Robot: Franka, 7 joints.
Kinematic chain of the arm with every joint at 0, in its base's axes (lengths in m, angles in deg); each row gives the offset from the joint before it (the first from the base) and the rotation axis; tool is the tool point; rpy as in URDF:
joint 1: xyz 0 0 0.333 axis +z
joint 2: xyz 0 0 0 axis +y
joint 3: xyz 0 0 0.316 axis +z
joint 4: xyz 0.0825 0 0 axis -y
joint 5: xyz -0.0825 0 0.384 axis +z
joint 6: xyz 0 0 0 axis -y
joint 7: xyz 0.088 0 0 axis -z
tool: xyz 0 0 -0.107 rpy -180 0 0
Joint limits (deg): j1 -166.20..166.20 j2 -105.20..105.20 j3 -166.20..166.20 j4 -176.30..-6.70 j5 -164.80..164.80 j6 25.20..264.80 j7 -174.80..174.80
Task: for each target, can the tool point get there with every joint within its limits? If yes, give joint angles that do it. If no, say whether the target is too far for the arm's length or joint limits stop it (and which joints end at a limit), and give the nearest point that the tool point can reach.
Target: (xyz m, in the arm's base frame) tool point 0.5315 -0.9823 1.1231
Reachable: no: too far | nearest point 0.3333 -0.6160 0.8285 | short by 0.510 m
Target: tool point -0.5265 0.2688 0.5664
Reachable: yes | joints -109.64 -49.76 -75.90 -116.56 18.47 164.43 81.36
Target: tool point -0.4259 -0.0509 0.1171
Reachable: yes | joints -62.10 -58.44 -115.85 -129.94 132.42 179.11 -110.26
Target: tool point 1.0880 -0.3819 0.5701
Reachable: no: too far | nearest point 0.7929 -0.2783 0.5058 | short by 0.319 m
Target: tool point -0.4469 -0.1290 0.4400
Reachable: yes | joints 117.93 15.91 64.78 -127.96 -94.55 225.74 -109.15
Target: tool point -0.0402 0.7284 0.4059
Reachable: yes | joints -102.11 -83.11 -115.92 -42.80 -32.84 243.85 -38.34
